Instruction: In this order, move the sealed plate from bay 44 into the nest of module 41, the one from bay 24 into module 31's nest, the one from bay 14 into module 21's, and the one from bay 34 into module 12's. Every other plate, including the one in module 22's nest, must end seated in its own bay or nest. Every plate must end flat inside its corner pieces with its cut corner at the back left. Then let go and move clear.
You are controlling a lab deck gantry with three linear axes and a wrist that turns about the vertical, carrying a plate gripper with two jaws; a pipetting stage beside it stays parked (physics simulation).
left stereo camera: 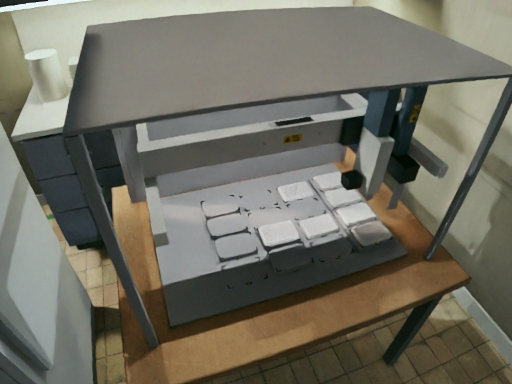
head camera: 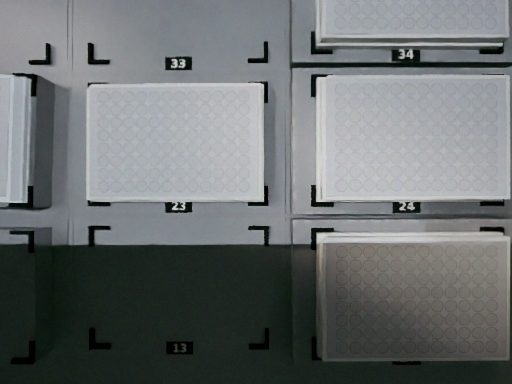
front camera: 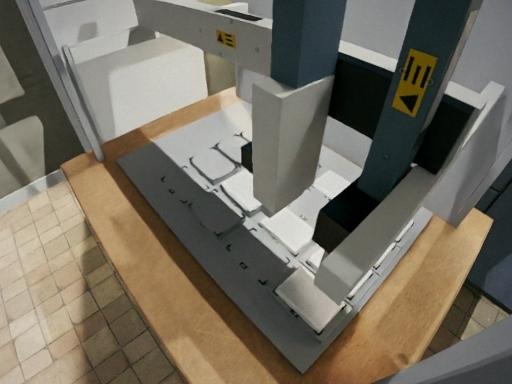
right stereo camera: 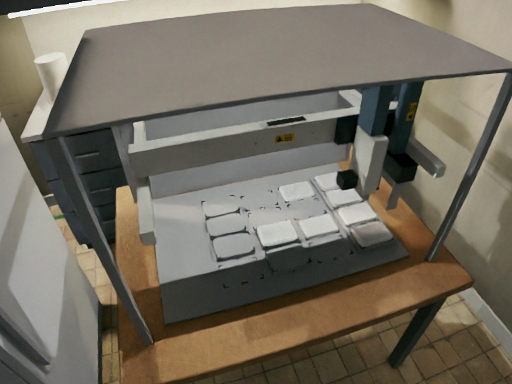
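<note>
My gripper hangs at the far right, above the deck. One jaw shows below its black body; the other is hidden behind the parked stage. It appears open, with no plate at it. White sealed plates lie in bay 44, bay 34, bay 24 and bay 14. The nests of module 41, module 31, module 21 and module 12 are empty. Cut corners are too small to tell.
Other plates sit in module 22's nest, bay 23 and bay 43. The parked pipetting stage is left of my gripper. A side rail crosses in front of the jaws in the front view.
</note>
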